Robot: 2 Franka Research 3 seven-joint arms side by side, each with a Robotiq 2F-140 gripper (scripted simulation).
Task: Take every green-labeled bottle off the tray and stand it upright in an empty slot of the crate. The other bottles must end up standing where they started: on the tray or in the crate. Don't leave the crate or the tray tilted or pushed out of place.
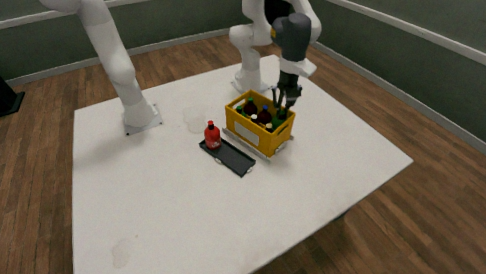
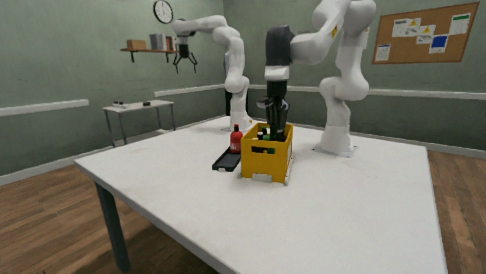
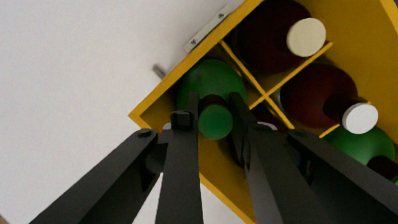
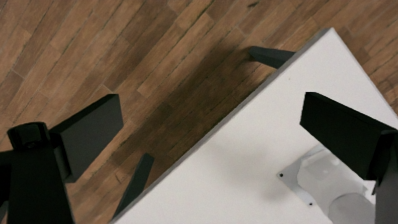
Observation:
I see my left gripper [image 2: 275, 143], my right gripper [image 4: 211, 109], a yellow crate [image 1: 264, 141], a green bottle [image 3: 213, 79], a tray [image 1: 236, 160] and a white-capped bottle [image 3: 320, 96].
The yellow crate shows as well in image 2 [image 2: 276, 164] and in image 3 [image 3: 356, 41]. My left gripper is seen too in image 3 [image 3: 213, 107]. Image 4 misses the yellow crate: it is out of frame. Image 4 does not show the tray: it is out of frame.

